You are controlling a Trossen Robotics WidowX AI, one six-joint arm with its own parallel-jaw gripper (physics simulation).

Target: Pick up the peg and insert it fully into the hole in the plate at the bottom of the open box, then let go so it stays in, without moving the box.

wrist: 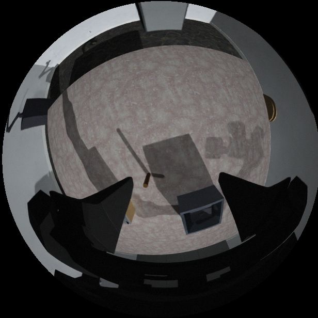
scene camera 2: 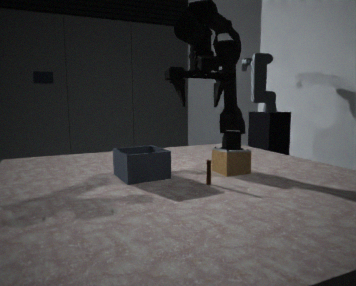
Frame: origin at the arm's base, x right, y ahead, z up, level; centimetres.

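Seen in the pictures: gripper, between the fingertips: point(scene camera 2: 199, 106); arm's base, origin of its link: point(scene camera 2: 231, 148).
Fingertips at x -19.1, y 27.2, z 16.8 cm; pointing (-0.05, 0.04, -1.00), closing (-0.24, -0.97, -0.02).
Pixels of each thing's top centre, then the offset from my fingertips to it. Level surfaces: height alone.
- thin brown peg, centre of its top: point(scene camera 2: 208, 160) dx +8.8, dy -9.4, dz -17.6 cm
- dark blue-grey open box, centre of its top: point(scene camera 2: 141, 149) dx +29.1, dy +6.1, dz -15.8 cm
- pinkish table, height of its surface: dz -25.6 cm
A thin brown peg point(scene camera 2: 209, 172) point(wrist: 146, 180) stands upright on the table, to the right of the box in the scene view. A dark blue-grey open box point(scene camera 2: 148, 167) point(wrist: 201, 196) stands on the table with its opening upward. The plate and its hole inside the box cannot be made out. My gripper point(scene camera 2: 200, 106) point(wrist: 177, 179) is open with its fingers wide apart, empty, and high above the table. In the wrist view the peg shows between the fingers, nearer the left one, and the box shows nearer the right one.
The arm stands on a yellow-brown base block point(scene camera 2: 231, 162) point(wrist: 130, 212) close behind and right of the peg. The pinkish table point(scene camera 2: 165, 240) point(wrist: 170, 90) carries long shadows from the arm, box and peg. A dark pedestal point(scene camera 2: 270, 131) stands beyond the table.
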